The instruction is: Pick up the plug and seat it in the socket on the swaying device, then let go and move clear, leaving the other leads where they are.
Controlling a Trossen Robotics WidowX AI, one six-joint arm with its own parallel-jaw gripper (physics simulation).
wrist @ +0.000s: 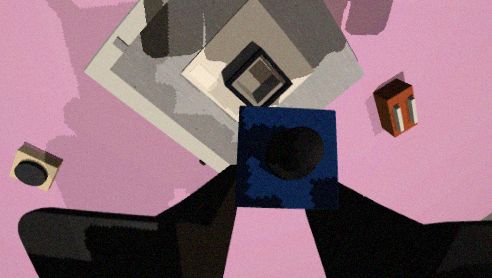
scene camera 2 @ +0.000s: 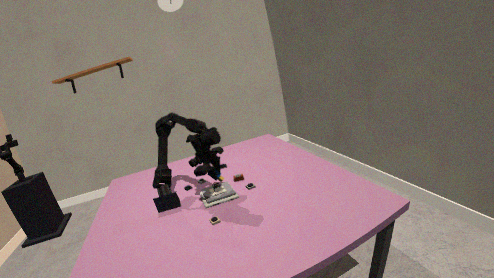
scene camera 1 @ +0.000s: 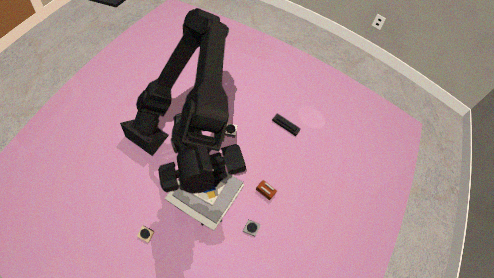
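Observation:
My gripper (scene camera 1: 212, 186) (scene camera 2: 218, 173) (wrist: 270, 175) is shut on the blue plug (scene camera 1: 210, 189) (scene camera 2: 219, 176) (wrist: 320, 120), holding it above the device. The plug's yellow end (scene camera 1: 211, 194) (scene camera 2: 221, 179) points down and is hidden in the wrist view. The grey and white device (scene camera 1: 192, 206) (scene camera 2: 221, 202) (wrist: 135, 100) lies below, with a cream pad on top. Its black-rimmed square socket (wrist: 240, 64) is open and empty in the wrist view, just above the plug's edge in the picture. The arm hides the socket in scene camera 1.
An orange block with two pale bars (scene camera 1: 266, 190) (scene camera 2: 238, 177) (wrist: 400, 97) lies beside the device. Small black-topped pieces lie around: beige (scene camera 1: 145, 233) (scene camera 2: 215, 220) (wrist: 31, 172), grey (scene camera 1: 251, 227) (scene camera 2: 250, 186) and white (scene camera 1: 230, 129). A black bar (scene camera 1: 286, 124) lies farther off.

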